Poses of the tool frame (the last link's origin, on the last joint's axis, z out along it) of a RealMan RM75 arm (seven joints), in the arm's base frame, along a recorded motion.
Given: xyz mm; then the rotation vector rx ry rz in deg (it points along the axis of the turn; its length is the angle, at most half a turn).
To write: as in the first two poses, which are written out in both.
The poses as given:
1: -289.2 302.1 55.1 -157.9 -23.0 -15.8
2: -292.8 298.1 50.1 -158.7 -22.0 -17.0
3: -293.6 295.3 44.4 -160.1 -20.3 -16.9
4: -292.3 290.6 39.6 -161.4 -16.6 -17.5
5: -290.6 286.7 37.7 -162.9 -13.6 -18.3
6: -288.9 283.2 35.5 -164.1 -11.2 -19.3
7: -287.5 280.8 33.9 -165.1 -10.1 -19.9
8: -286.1 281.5 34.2 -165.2 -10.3 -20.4
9: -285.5 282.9 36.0 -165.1 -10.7 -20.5
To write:
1: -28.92 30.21 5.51 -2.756 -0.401 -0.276
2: -29.28 29.81 5.01 -2.770 -0.384 -0.297
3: -29.36 29.53 4.44 -2.794 -0.354 -0.295
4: -29.23 29.06 3.96 -2.817 -0.290 -0.305
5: -29.06 28.67 3.77 -2.843 -0.237 -0.319
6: -28.89 28.32 3.55 -2.864 -0.195 -0.337
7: -28.75 28.08 3.39 -2.882 -0.176 -0.347
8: -28.61 28.15 3.42 -2.883 -0.180 -0.356
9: -28.55 28.29 3.60 -2.882 -0.187 -0.358
